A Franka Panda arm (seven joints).
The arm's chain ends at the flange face. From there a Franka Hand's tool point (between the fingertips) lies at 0.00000 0.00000 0.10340 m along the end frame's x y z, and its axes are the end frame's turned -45 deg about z.
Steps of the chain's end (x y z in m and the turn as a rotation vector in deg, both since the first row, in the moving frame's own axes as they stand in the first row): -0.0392 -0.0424 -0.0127 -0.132 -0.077 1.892; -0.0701 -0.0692 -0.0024 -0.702 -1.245 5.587; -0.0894 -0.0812 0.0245 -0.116 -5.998 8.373
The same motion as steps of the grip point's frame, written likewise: 0.0020 -0.0576 -0.0127 -0.039 -0.148 1.892; -0.0031 -0.0993 -0.0024 0.384 -1.377 5.587; -0.0130 -0.1287 0.0239 4.159 -4.323 8.373
